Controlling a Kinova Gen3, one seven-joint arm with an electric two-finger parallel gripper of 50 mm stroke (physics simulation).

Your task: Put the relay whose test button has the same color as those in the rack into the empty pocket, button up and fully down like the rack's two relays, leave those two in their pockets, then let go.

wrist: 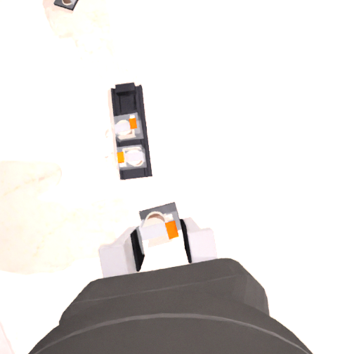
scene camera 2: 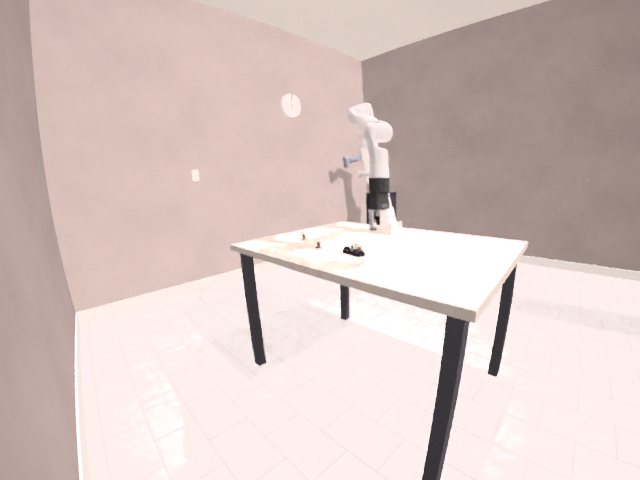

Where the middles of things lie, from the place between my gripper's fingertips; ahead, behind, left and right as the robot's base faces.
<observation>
My gripper is now 12 cm above the black rack (wrist: 126, 98), 10 cm to the left of it and 1 cm short of it.
</observation>
